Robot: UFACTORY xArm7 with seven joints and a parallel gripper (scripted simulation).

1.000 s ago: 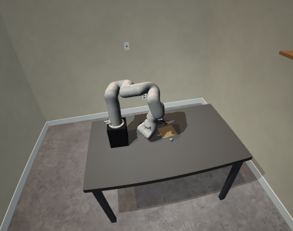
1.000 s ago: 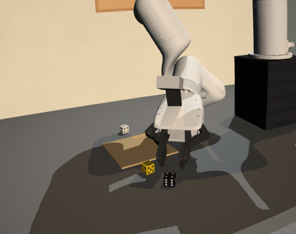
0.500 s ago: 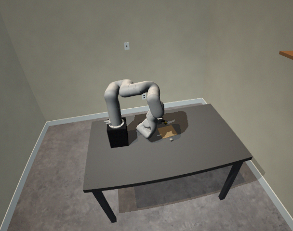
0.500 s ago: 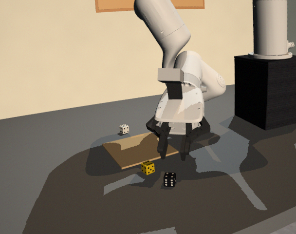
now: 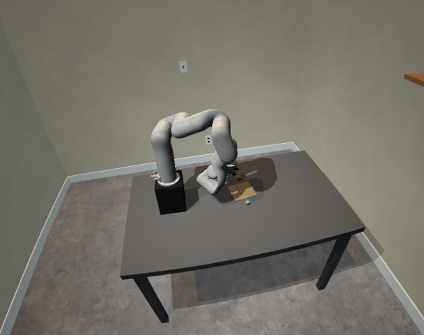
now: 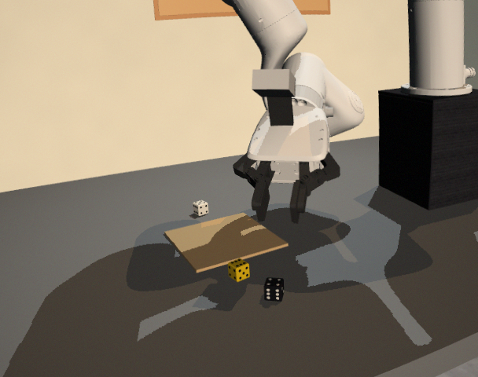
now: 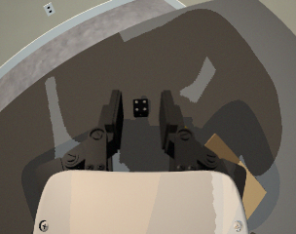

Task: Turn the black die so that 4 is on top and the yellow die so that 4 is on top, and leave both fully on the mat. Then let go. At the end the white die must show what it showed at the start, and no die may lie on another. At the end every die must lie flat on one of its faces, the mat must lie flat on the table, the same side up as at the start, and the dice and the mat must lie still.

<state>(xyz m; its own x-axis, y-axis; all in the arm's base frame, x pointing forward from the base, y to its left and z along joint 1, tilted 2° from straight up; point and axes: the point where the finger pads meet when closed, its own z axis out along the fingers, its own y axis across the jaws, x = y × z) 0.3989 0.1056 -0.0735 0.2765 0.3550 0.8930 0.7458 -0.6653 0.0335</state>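
Now: hand 9 cm above the black die, 3 cm to the right of it and 3 cm short of it. Round my hand: tan mat (14 cm to the right, 10 cm below, 2 cm ahead); yellow die (9 cm below, 4 cm ahead, 3 cm to the right); white die (25 cm to the right, 9 cm below, 1 cm ahead).
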